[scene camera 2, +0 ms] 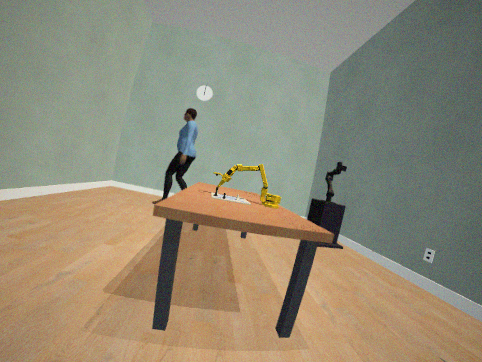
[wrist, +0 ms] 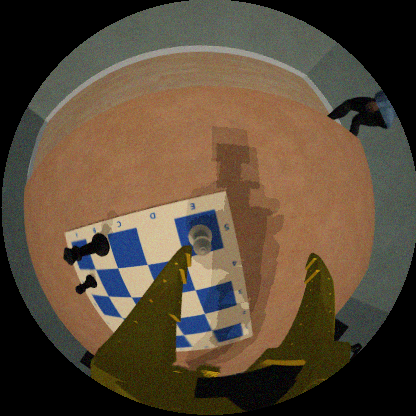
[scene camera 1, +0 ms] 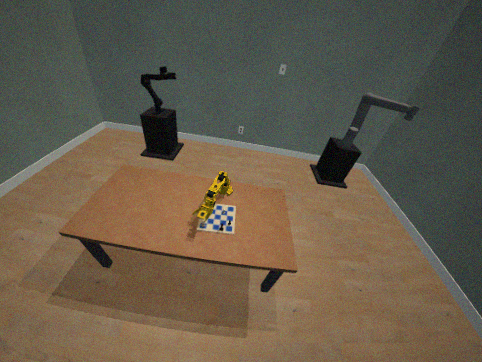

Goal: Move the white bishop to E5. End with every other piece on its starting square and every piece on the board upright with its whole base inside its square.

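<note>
There is a tall black piece [wrist: 99,244] that I can see, and I see a chessboard [scene camera 1: 213,223] too. The wrist view also shows me the chessboard [wrist: 214,307].
</note>
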